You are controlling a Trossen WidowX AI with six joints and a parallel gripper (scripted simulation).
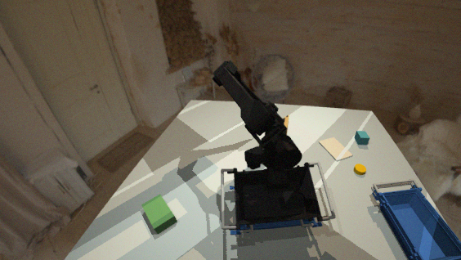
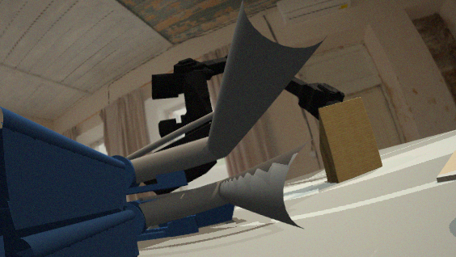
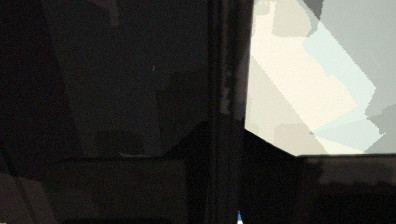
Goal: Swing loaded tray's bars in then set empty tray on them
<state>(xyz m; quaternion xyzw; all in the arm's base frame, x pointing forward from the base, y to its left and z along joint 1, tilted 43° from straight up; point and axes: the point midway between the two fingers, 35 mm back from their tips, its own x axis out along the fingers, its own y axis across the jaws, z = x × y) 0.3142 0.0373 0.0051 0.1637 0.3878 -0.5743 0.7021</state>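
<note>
Now: the black tray 70 mm ahead of my gripper tip, 30 mm to the left of it and 10 mm above it. From my gripper tip the other things lie so: green block (190 mm ahead, 350 mm to the right, 90 mm below); then yellow disc (240 mm behind, 360 mm to the left, 100 mm below); then flat tan card (370 mm behind, 260 mm to the left, 110 mm below).
</note>
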